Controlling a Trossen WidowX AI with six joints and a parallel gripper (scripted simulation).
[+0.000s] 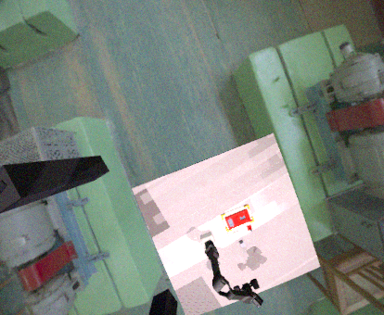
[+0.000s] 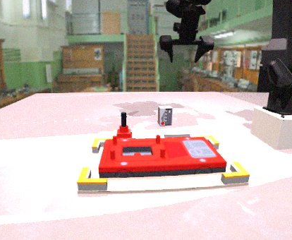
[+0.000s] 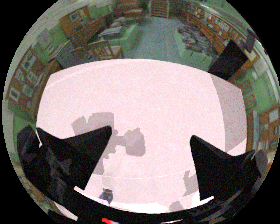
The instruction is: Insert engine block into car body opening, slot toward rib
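Now: the engine block 14 cm ahead of my gripper tip, 22 cm to the left of it and 14 cm below it.
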